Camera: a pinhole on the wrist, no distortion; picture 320 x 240 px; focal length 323.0 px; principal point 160.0 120.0 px. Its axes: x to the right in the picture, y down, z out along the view. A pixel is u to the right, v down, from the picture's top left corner.
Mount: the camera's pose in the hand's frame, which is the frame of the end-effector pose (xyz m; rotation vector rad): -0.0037 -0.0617 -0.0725 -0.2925 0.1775 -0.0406
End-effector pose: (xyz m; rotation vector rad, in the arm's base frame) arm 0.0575 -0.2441 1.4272 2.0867 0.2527 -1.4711
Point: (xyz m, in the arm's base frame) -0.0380 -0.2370 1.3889
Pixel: 105.5 18.3
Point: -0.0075 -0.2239 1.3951
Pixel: 116.5 34.1
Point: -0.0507 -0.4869 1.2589
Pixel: 233.8 164.9
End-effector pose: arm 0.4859 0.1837 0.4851 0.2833 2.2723 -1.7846
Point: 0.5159 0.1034 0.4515
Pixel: 71.1 181.1
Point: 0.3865 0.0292 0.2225
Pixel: outside the picture
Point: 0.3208 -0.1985 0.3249
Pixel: 238.0 77.7
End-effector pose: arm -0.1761 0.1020 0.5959 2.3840 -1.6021 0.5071
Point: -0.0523 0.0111 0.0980
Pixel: 54.6 7.5
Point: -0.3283 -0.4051 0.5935
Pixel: outside the picture
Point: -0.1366 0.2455 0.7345
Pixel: behind the camera
